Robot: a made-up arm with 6 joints.
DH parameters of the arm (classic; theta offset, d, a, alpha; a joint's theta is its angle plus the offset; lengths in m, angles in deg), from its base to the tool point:
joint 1: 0 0.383 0 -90
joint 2: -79.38 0 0.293 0
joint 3: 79.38 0 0.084 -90
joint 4: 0 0.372 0 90
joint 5: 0 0 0.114 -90
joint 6: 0 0.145 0 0
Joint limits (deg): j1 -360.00..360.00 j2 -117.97..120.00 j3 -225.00..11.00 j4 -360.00..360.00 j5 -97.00..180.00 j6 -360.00..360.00
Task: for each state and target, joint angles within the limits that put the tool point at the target. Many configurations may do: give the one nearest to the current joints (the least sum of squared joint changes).
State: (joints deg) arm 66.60 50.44 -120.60 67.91 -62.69 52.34
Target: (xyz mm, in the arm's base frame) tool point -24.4 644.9 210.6
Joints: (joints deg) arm 107.26 73.88 -108.66 66.25 -57.51 52.34
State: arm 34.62 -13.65 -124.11 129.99 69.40 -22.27
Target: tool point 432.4 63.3 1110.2
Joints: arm 3.66 9.63 -140.59 137.27 54.69 -22.27
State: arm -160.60 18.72 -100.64 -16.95 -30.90 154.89
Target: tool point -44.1 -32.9 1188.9
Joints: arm -162.71 -15.15 -128.17 -6.42 -24.41 154.89
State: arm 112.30 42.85 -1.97 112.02 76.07 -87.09
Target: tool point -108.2 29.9 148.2
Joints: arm 86.06 3.46 8.42 77.21 75.87 -87.09
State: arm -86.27 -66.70 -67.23 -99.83 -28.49 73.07
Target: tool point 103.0 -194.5 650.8
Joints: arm -104.00 -66.85 -39.83 -124.33 -36.63 73.07
